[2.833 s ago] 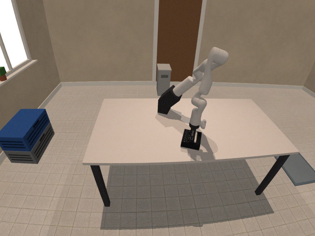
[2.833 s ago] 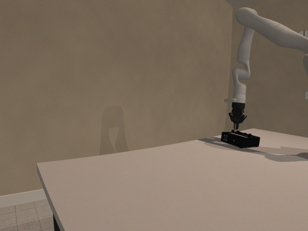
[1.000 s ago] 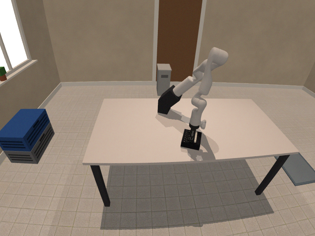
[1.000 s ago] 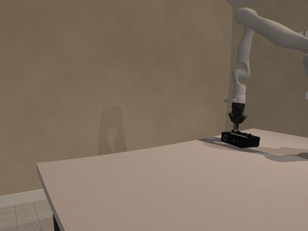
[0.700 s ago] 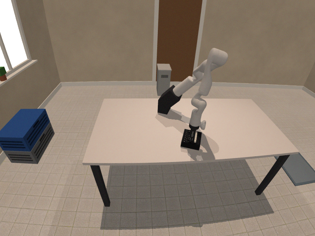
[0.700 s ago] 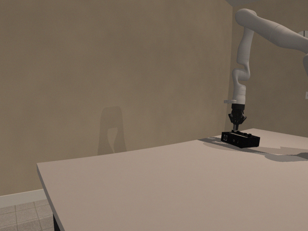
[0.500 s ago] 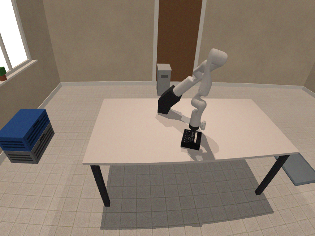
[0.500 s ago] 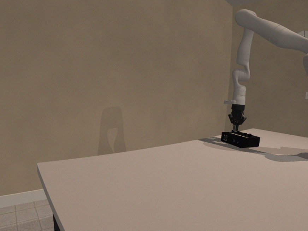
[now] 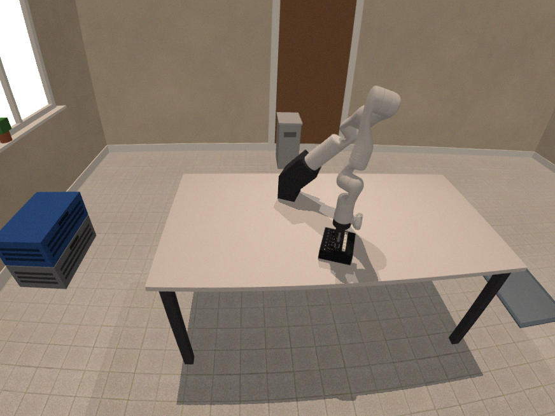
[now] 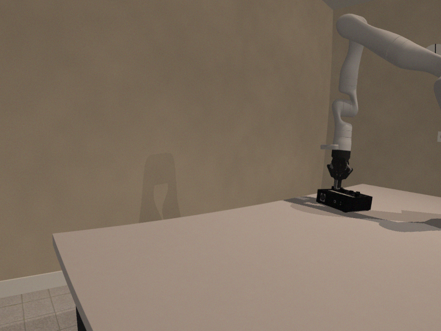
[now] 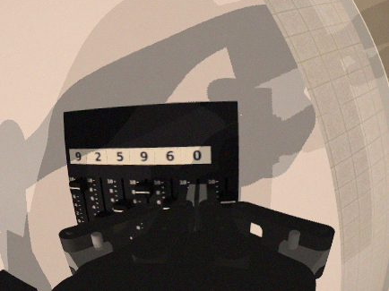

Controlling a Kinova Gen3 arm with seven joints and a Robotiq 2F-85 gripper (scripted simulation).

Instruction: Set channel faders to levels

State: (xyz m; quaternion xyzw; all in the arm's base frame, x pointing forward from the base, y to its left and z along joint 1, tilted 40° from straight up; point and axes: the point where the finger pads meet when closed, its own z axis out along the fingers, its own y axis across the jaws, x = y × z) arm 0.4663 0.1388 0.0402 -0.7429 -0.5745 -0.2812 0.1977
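Right now the master fader cap is 20 mm below my hand, 20 mm ahead of it and 10 mm to the right of it.
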